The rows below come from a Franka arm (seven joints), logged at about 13 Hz.
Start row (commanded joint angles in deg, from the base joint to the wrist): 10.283 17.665 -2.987 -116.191 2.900 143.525 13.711
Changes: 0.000 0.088 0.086 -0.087 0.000 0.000 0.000; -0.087 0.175 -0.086 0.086 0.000 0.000 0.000; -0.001 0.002 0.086 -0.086 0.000 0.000 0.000; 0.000 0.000 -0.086 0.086 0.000 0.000 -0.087; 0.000 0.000 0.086 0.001 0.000 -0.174 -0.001; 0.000 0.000 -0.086 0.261 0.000 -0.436 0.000; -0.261 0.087 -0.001 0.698 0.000 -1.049 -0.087; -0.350 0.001 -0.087 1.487 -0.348 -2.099 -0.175; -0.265 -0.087 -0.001 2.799 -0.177 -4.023 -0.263; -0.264 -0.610 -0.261 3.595 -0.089 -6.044 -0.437; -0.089 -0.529 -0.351 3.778 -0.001 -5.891 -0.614; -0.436 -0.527 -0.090 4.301 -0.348 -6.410 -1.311; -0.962 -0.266 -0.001 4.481 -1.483 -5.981 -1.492; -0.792 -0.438 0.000 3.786 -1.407 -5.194 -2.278; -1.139 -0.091 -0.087 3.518 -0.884 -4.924 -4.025; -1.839 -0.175 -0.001 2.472 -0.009 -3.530 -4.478; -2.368 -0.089 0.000 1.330 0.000 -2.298 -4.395; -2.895 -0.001 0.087 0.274 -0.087 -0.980 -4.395
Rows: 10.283 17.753 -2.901 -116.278 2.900 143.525 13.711; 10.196 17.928 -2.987 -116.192 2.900 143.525 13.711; 10.195 17.930 -2.901 -116.278 2.900 143.525 13.711; 10.195 17.930 -2.987 -116.192 2.900 143.525 13.624; 10.195 17.930 -2.901 -116.191 2.900 143.351 13.623; 10.195 17.930 -2.987 -115.930 2.900 142.915 13.623; 9.934 18.017 -2.988 -115.232 2.900 141.866 13.536; 9.584 18.018 -3.075 -113.745 2.552 139.767 13.361; 9.319 17.931 -3.076 -110.946 2.375 135.744 13.098; 9.055 17.321 -3.337 -107.351 2.286 129.700 12.661; 8.966 16.792 -3.688 -103.573 2.285 123.809 12.047; 8.530 16.265 -3.778 -99.272 1.937 117.399 10.736; 7.568 15.999 -3.779 -94.791 0.454 111.418 9.244; 6.776 15.561 -3.779 -91.005 -0.953 106.224 6.966; 5.637 15.470 -3.866 -87.487 -1.837 101.300 2.941; 3.798 15.295 -3.867 -85.015 -1.846 97.770 -1.537; 1.430 15.206 -3.867 -83.685 -1.846 95.472 -5.932; -1.465 15.205 -3.780 -83.411 -1.933 94.492 -10.327
